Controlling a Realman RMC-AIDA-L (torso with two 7-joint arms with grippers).
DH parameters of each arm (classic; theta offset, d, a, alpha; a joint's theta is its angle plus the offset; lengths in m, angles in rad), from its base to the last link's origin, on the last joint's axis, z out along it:
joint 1: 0 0.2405 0 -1.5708
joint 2: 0 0 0 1.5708
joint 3: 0 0.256 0 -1.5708
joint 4: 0 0 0 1.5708
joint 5: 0 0.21 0 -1.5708
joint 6: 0 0 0 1.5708
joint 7: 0 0.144 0 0
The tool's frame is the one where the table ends.
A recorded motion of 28 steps. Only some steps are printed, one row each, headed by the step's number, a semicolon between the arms.
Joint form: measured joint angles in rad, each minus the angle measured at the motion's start. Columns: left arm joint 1, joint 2, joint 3, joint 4, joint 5, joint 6, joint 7; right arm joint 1, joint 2, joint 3, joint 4, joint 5, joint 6, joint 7.
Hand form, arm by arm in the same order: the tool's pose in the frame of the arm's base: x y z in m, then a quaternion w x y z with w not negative. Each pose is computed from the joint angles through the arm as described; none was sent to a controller.
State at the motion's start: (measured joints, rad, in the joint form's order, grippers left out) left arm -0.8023 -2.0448 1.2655 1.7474 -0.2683 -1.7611 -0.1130; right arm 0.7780 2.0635 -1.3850 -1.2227 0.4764 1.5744 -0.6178
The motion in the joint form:
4: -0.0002 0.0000 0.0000 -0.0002 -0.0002 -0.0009 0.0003; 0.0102 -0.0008 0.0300 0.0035 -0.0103 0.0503 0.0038
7: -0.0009 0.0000 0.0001 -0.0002 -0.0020 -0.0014 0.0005; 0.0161 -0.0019 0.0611 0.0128 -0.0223 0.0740 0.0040
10: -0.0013 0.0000 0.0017 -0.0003 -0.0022 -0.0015 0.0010; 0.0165 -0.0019 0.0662 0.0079 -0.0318 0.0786 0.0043
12: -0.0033 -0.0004 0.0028 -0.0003 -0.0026 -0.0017 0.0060; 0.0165 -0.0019 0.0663 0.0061 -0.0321 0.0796 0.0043
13: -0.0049 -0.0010 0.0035 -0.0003 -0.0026 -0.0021 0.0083; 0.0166 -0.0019 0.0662 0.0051 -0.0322 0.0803 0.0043
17: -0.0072 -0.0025 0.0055 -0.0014 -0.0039 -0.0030 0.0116; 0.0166 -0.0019 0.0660 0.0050 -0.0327 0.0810 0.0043
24: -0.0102 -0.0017 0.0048 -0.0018 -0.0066 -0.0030 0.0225; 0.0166 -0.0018 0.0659 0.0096 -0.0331 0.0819 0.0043
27: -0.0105 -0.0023 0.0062 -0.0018 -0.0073 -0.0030 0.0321; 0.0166 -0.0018 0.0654 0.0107 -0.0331 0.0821 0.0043
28: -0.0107 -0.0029 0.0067 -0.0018 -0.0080 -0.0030 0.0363; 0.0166 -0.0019 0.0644 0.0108 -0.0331 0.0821 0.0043
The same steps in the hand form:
4: -0.0817 0.3804 0.0997 0.40401 -0.77757 -0.47853 0.05623; 0.1560 0.3783 0.0016 0.15950 -0.91669 0.28288 -0.23286
7: -0.0813 0.3803 0.0995 0.40318 -0.77821 -0.47820 0.05610; 0.1593 0.3784 0.0063 0.15669 -0.91213 0.29670 -0.23545
10: -0.0810 0.3802 0.0991 0.40294 -0.77881 -0.47738 0.05665; 0.1596 0.3788 0.0082 0.15999 -0.91083 0.29729 -0.23751
12: -0.0801 0.3802 0.0988 0.40239 -0.78086 -0.47437 0.05757; 0.1593 0.3788 0.0085 0.16025 -0.91092 0.29688 -0.23750
13: -0.0794 0.3802 0.0984 0.40197 -0.78201 -0.47277 0.05803; 0.1591 0.3788 0.0086 0.16032 -0.91099 0.29657 -0.23755
17: -0.0784 0.3801 0.0973 0.40019 -0.78416 -0.47057 0.05923; 0.1592 0.3787 0.0086 0.16020 -0.91091 0.29656 -0.23799
24: -0.0772 0.3803 0.0973 0.39917 -0.78773 -0.46528 0.06040; 0.1602 0.3783 0.0081 0.15851 -0.91033 0.29810 -0.23938
27: -0.0769 0.3802 0.0968 0.39822 -0.79058 -0.46097 0.06251; 0.1604 0.3782 0.0079 0.15803 -0.91023 0.29831 -0.23984
28: -0.0766 0.3801 0.0965 0.39750 -0.79196 -0.45911 0.06329; 0.1604 0.3781 0.0078 0.15792 -0.91025 0.29800 -0.24022

